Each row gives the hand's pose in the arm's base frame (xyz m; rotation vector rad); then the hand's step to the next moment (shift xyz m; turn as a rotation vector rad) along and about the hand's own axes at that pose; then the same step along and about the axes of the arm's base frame.
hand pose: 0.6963 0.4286 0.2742 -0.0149 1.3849 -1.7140
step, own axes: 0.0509 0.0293 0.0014 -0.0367 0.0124 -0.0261
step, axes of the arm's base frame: -0.0112 -0.0323 -0.0478 0.0160 0.0439 -0.0011
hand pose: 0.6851 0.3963 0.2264 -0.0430 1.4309 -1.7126
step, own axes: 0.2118 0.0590 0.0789 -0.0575 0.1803 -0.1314
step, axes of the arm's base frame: -0.0536 -0.1910 -0.1233 0.0712 0.1472 -0.1623
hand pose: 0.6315 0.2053 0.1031 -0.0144 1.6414 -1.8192
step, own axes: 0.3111 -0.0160 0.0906 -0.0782 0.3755 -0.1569
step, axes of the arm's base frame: -0.2077 -0.2292 -0.0977 0.1671 0.1842 -0.3315
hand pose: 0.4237 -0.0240 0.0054 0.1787 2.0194 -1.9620
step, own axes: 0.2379 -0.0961 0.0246 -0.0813 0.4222 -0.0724
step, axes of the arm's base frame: -0.2500 -0.0602 0.0171 0.1962 0.1032 -0.3754
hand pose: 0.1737 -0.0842 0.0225 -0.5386 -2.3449 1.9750
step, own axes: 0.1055 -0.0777 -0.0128 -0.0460 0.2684 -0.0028
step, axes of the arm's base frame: -0.1149 0.0311 0.0563 0.1089 0.0261 -0.2482
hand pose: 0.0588 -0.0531 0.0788 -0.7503 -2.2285 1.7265
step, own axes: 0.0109 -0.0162 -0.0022 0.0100 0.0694 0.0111
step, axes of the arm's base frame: -0.0123 0.0046 0.0146 0.0041 0.0082 -0.0704
